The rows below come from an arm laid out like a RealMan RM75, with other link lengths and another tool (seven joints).
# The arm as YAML. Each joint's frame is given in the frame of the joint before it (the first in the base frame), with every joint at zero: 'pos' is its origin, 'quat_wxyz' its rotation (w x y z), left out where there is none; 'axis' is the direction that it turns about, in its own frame. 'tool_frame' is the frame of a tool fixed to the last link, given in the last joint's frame.
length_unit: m
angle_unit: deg
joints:
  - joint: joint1
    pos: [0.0, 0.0, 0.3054]
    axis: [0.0, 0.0, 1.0]
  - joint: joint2
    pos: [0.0, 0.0, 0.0]
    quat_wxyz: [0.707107, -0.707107, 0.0, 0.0]
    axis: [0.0, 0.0, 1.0]
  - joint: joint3
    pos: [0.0, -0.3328, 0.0]
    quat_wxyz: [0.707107, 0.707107, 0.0, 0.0]
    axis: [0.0, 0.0, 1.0]
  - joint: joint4
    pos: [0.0, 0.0, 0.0]
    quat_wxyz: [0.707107, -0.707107, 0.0, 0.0]
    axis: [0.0, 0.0, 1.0]
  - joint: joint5
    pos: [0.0, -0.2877, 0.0]
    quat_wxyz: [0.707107, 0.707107, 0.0, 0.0]
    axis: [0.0, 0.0, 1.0]
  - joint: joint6
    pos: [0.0, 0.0, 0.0]
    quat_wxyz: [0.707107, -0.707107, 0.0, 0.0]
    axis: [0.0, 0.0, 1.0]
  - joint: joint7
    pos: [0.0, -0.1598, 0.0]
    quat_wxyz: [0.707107, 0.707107, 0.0, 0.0]
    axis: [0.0, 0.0, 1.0]
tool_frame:
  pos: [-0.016, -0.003, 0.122]
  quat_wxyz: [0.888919, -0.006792, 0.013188, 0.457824]
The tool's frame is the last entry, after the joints.
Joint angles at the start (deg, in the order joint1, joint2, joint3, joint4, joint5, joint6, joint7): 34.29, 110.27, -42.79, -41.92, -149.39, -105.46, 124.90
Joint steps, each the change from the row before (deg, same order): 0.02, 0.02, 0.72, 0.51, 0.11, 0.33, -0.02; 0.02, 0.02, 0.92, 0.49, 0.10, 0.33, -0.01; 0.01, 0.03, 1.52, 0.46, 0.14, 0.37, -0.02; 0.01, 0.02, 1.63, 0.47, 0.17, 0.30, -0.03; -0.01, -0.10, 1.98, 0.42, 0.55, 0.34, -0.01; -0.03, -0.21, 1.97, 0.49, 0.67, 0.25, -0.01; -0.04, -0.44, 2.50, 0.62, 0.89, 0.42, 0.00; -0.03, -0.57, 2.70, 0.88, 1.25, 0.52, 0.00; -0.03, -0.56, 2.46, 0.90, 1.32, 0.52, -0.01; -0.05, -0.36, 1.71, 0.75, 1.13, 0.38, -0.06; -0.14, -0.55, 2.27, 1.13, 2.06, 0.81, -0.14; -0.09, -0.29, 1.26, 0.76, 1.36, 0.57, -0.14
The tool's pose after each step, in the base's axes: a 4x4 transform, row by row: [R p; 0 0 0 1], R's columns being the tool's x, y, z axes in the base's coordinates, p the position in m. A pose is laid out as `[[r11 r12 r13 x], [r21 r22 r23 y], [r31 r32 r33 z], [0 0 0 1]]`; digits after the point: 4 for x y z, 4 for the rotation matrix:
[[-0.5105 -0.8553 0.0887 0.4192], [-0.8551 0.4943 -0.1563 0.4017], [0.0898 -0.1557 -0.9837 -0.0326], [0 0 0 1]]
[[-0.5174 -0.8524 0.0760 0.4190], [-0.8515 0.5040 -0.1446 0.4033], [0.0849 -0.1395 -0.9866 -0.0333], [0 0 0 1]]
[[-0.5264 -0.8483 0.0573 0.4184], [-0.8469 0.5172 -0.1237 0.4064], [0.0753 -0.1136 -0.9907 -0.0330], [0 0 0 1]]
[[-0.5359 -0.8435 0.0367 0.4174], [-0.8417 0.5303 -0.1018 0.4095], [0.0665 -0.0854 -0.9941 -0.0325], [0 0 0 1]]
[[-0.5459 -0.8378 0.0101 0.4155], [-0.8362 0.5440 -0.0691 0.4149], [0.0524 -0.0462 -0.9976 -0.0298], [0 0 0 1]]
[[-0.5564 -0.8307 -0.0176 0.4137], [-0.8300 0.5566 -0.0358 0.4203], [0.0396 -0.0053 -0.9992 -0.0261], [0 0 0 1]]
[[-0.5700 -0.8202 -0.0491 0.4124], [-0.8214 0.5702 0.0109 0.4282], [0.0190 0.0466 -0.9987 -0.0191], [0 0 0 1]]
[[-0.5851 -0.8064 -0.0862 0.4105], [-0.8110 0.5814 0.0649 0.4376], [-0.0022 0.1079 -0.9942 -0.0107], [0 0 0 1]]
[[-0.5988 -0.7916 -0.1213 0.4084], [-0.8006 0.5877 0.1167 0.4467], [-0.0211 0.1670 -0.9857 -0.0022], [0 0 0 1]]
[[-0.6082 -0.7796 -0.1491 0.4063], [-0.7931 0.5893 0.1540 0.4530], [-0.0322 0.2119 -0.9768 0.0035], [0 0 0 1]]
[[-0.6211 -0.7606 -0.1888 0.4034], [-0.7820 0.5856 0.2134 0.4634], [-0.0518 0.2802 -0.9585 0.0129], [0 0 0 1]]
[[-0.6285 -0.7481 -0.2127 0.4015], [-0.7752 0.5805 0.2490 0.4697], [-0.0628 0.3214 -0.9449 0.0182], [0 0 0 1]]

